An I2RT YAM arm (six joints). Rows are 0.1 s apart.
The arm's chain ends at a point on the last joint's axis. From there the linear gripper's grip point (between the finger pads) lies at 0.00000 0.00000 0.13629 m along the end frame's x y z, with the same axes.
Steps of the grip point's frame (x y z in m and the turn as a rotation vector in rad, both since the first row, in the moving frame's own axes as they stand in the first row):
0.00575 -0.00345 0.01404 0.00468 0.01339 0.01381
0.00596 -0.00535 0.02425 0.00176 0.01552 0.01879
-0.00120 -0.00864 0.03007 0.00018 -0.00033 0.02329
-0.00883 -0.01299 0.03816 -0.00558 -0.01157 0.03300
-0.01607 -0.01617 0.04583 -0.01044 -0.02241 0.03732
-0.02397 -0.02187 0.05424 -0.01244 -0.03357 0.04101
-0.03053 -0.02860 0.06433 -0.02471 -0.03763 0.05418
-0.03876 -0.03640 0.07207 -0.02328 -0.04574 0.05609
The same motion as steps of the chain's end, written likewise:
0.00392 -0.00282 0.01405 0.00468 0.01339 0.01381
0.00384 -0.00513 0.02427 0.00176 0.01552 0.01879
-0.00116 -0.00861 0.03007 0.00018 -0.00033 0.02329
-0.00724 -0.01372 0.03817 -0.00558 -0.01157 0.03300
-0.01299 -0.01754 0.04587 -0.01044 -0.02241 0.03732
-0.01936 -0.02347 0.05433 -0.01244 -0.03357 0.04101
-0.02531 -0.03183 0.06447 -0.02471 -0.03763 0.05418
-0.03244 -0.03940 0.07225 -0.02328 -0.04574 0.05609

